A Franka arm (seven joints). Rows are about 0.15 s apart.
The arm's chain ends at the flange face. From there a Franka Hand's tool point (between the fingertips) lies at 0.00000 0.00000 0.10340 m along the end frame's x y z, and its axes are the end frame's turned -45 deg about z.
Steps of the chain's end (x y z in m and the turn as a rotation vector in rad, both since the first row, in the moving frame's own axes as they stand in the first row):
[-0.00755, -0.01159, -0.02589, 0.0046, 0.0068, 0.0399]
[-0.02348, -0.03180, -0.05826, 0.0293, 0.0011, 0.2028]
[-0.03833, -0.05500, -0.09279, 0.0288, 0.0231, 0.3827]
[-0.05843, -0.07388, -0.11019, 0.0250, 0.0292, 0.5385]
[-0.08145, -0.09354, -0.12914, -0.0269, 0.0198, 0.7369]
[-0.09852, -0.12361, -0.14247, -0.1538, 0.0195, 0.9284]
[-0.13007, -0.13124, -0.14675, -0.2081, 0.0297, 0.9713]
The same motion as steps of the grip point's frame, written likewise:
[0.00369, -0.01336, -0.02589, -0.0016, 0.0081, 0.0399]
[0.00830, -0.04091, -0.05830, 0.0199, 0.0215, 0.2028]
[0.01557, -0.06568, -0.09286, 0.0040, 0.0367, 0.3827]
[0.01462, -0.09222, -0.11026, -0.0030, 0.0383, 0.5385]
[0.00687, -0.12081, -0.12920, -0.0330, -0.0050, 0.7369]
[0.00385, -0.15042, -0.14362, -0.1225, -0.0950, 0.9284]
[-0.01794, -0.17594, -0.14885, -0.1681, -0.1261, 0.9713]

